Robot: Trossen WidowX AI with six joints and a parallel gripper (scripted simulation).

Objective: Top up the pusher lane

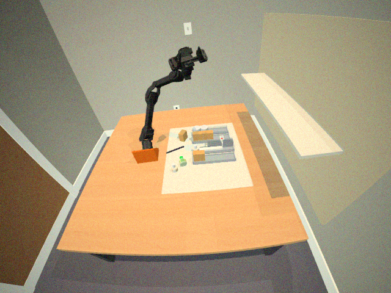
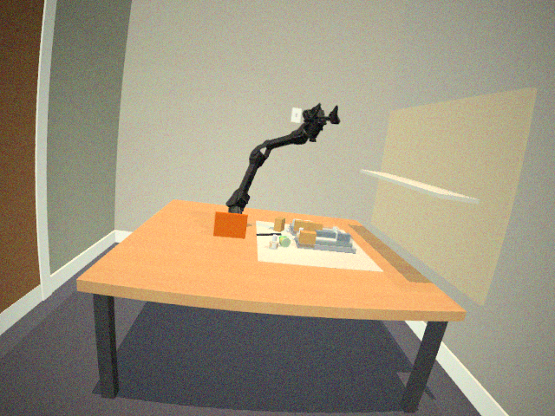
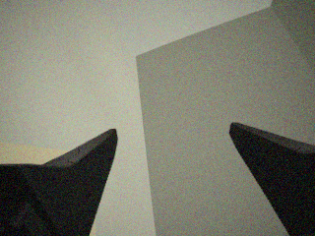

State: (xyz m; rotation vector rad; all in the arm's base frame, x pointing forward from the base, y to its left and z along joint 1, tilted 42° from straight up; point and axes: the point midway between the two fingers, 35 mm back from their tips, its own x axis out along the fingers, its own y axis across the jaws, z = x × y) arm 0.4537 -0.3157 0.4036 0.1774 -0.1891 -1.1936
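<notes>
The thin black stick is 20 cm behind my gripper tip, 6 cm to the left of it and 67 cm below it. From my gripper tip the other things lie so: tan block (15 cm behind, 18 cm to the left, 64 cm below); wall shelf (47 cm ahead, 9 cm to the left, 31 cm below); grey lane rack (11 cm ahead, 8 cm to the left, 66 cm below).
</notes>
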